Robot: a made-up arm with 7 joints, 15 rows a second.
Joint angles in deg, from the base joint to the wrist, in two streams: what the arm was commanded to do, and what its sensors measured. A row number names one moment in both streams.
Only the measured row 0 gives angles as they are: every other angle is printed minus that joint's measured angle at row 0.
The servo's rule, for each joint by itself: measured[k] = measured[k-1] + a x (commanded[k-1-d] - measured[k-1]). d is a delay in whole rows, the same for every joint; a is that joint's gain. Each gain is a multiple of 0.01, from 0.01 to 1. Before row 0 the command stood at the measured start. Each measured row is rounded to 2 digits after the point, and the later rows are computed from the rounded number. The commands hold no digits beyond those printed.
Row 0, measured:
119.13 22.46 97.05 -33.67 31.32 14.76 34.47
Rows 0 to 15, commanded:
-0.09 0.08 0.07 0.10 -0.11 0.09 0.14
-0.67 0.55 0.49 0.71 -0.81 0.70 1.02
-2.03 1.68 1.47 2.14 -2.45 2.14 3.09
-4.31 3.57 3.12 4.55 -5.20 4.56 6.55
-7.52 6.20 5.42 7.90 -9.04 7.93 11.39
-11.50 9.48 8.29 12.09 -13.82 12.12 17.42
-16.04 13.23 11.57 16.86 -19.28 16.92 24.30
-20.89 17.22 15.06 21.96 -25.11 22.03 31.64
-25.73 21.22 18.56 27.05 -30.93 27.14 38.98
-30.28 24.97 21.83 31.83 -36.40 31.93 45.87
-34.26 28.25 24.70 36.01 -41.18 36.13 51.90
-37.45 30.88 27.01 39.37 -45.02 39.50 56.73
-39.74 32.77 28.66 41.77 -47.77 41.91 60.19
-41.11 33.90 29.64 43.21 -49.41 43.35 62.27
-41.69 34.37 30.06 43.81 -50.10 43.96 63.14
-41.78 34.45 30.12 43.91 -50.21 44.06 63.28
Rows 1 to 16, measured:
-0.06 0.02 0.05 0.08 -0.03 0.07 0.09
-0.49 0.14 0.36 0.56 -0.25 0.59 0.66
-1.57 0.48 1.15 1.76 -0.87 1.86 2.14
-3.49 1.16 2.55 3.88 -2.08 4.07 4.83
-6.31 2.27 4.59 6.94 -4.03 7.24 8.83
-9.94 3.86 7.22 10.85 -6.77 11.24 14.07
-14.21 5.92 10.31 15.42 -10.27 15.90 20.31
-18.89 8.41 13.68 20.39 -14.43 20.93 27.22
-23.68 11.23 17.14 25.45 -19.05 26.02 34.39
-28.30 14.25 20.47 30.30 -23.91 30.87 41.39
-32.47 17.33 23.47 34.64 -28.75 35.18 47.80
-35.96 20.31 25.98 38.23 -33.31 38.72 53.25
-38.61 23.05 27.88 40.92 -37.36 41.34 57.48
-40.36 25.44 29.13 42.66 -40.73 42.99 60.40
-41.29 27.40 29.79 43.53 -43.35 43.79 62.07
-41.63 28.95 30.02 43.82 -45.27 44.01 62.81
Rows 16 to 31, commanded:
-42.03 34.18 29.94 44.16 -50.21 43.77 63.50
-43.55 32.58 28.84 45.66 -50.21 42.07 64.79
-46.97 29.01 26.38 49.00 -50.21 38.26 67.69
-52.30 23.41 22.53 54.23 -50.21 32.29 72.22
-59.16 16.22 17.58 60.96 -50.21 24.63 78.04
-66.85 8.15 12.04 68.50 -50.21 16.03 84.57
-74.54 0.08 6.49 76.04 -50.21 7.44 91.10
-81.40 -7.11 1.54 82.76 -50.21 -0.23 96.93
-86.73 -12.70 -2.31 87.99 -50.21 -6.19 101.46
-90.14 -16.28 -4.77 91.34 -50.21 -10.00 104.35
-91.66 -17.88 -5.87 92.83 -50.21 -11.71 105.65
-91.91 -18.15 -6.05 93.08 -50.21 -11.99 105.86
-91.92 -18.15 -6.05 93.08 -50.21 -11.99 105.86
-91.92 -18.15 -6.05 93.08 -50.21 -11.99 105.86
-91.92 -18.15 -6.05 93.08 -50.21 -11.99 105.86
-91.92 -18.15 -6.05 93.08 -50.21 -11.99 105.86
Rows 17 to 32, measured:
-41.91 30.10 29.96 44.08 -46.65 43.81 63.23
-43.06 30.65 29.16 45.28 -47.65 42.38 64.18
-45.80 30.29 27.19 48.11 -48.37 39.00 66.32
-50.35 28.78 23.88 52.76 -48.89 33.50 69.92
-56.52 26.02 19.41 58.99 -49.26 26.23 74.87
-63.75 22.09 14.18 66.22 -49.53 17.87 80.79
-71.30 17.25 8.72 73.68 -49.72 9.32 87.08
-78.37 11.89 3.62 80.58 -49.86 1.49 93.09
-84.22 6.48 -0.59 86.21 -49.96 -4.81 98.20
-88.36 1.47 -3.56 90.11 -50.03 -9.07 101.95
-90.67 -2.79 -5.20 92.18 -50.08 -11.23 104.21
-91.54 -6.17 -5.80 92.86 -50.12 -11.85 105.22
-91.81 -8.81 -5.98 93.03 -50.15 -11.96 105.61
-91.89 -10.86 -6.03 93.07 -50.17 -11.98 105.76
-91.91 -12.46 -6.04 93.08 -50.18 -11.99 105.82
-91.92 -13.71 -6.05 93.08 -50.19 -11.99 105.84

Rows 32 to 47, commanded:
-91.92 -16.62 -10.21 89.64 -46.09 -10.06 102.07
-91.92 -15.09 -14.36 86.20 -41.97 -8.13 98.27
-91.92 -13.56 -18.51 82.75 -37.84 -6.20 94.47
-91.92 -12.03 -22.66 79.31 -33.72 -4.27 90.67
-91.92 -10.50 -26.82 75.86 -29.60 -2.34 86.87
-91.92 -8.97 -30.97 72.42 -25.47 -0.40 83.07
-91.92 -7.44 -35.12 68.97 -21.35 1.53 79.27
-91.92 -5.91 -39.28 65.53 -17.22 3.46 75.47
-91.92 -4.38 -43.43 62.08 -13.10 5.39 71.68
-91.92 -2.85 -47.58 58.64 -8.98 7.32 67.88
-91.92 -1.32 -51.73 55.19 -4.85 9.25 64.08
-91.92 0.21 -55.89 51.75 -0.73 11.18 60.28
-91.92 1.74 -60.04 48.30 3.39 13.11 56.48
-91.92 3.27 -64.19 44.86 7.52 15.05 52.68
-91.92 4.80 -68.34 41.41 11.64 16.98 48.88
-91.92 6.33 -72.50 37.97 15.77 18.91 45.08
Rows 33 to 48, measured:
-91.92 -14.35 -9.00 90.47 -49.04 -10.41 103.54
-91.92 -14.51 -12.81 87.22 -47.06 -8.54 100.33
-91.92 -14.30 -16.86 83.82 -44.48 -6.62 96.76
-91.92 -13.80 -20.98 80.39 -41.47 -4.69 93.05
-91.92 -13.07 -25.13 76.95 -38.15 -2.76 89.28
-91.92 -12.17 -29.28 73.51 -34.60 -0.82 85.49
-91.92 -11.13 -33.43 70.06 -30.89 1.11 81.70
-91.92 -9.98 -37.58 66.62 -27.06 3.04 77.90
-91.92 -8.75 -41.73 63.17 -23.15 4.97 74.11
-91.92 -7.45 -45.88 59.73 -19.18 6.90 70.31
-91.92 -6.10 -50.03 56.28 -15.17 8.83 66.51
-91.92 -4.71 -54.19 52.84 -11.13 10.76 62.71
-91.92 -3.29 -58.34 49.39 -7.06 12.69 58.91
-91.92 -1.85 -62.49 45.95 -2.98 14.63 55.11
-91.92 -0.39 -66.64 42.50 1.11 16.56 51.31
-91.92 1.09 -70.80 39.06 5.21 18.49 47.51

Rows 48 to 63, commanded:
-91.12 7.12 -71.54 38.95 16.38 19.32 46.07
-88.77 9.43 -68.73 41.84 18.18 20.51 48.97
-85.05 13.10 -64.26 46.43 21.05 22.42 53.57
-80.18 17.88 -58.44 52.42 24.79 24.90 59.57
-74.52 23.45 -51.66 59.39 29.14 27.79 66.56
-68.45 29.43 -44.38 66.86 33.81 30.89 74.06
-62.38 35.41 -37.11 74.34 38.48 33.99 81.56
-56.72 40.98 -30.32 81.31 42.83 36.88 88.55
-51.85 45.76 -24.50 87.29 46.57 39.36 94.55
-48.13 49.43 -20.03 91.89 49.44 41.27 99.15
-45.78 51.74 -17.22 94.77 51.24 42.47 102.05
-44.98 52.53 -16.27 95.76 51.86 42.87 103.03
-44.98 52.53 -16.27 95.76 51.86 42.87 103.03
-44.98 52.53 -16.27 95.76 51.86 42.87 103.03
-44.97 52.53 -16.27 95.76 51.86 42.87 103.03
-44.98 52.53 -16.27 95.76 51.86 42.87 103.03
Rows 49 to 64, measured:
-91.36 2.42 -71.33 38.98 8.34 19.17 46.63
-89.55 3.96 -69.48 41.15 11.10 20.27 48.06
-86.40 5.97 -65.77 45.16 13.89 22.03 51.42
-82.05 8.59 -60.57 50.68 16.94 24.38 56.39
-76.78 11.86 -54.24 57.30 20.36 27.18 62.59
-70.95 15.73 -47.24 64.57 24.13 30.22 69.59
-64.95 20.06 -40.05 72.00 28.15 33.31 76.89
-59.19 24.66 -33.14 79.08 32.26 36.24 84.00
-54.05 29.30 -27.01 85.32 36.27 38.80 90.44
-49.91 33.73 -22.05 90.31 39.96 40.83 95.75
-47.02 37.69 -18.62 93.70 43.12 42.17 99.59
-45.59 40.95 -16.95 95.27 45.57 42.74 101.69
-45.16 43.50 -16.47 95.64 47.33 42.85 102.51
-45.03 45.49 -16.33 95.73 48.60 42.87 102.83
-44.99 47.04 -16.29 95.75 49.51 42.87 102.95
-44.98 48.25 -16.28 95.76 50.17 42.87 103.00

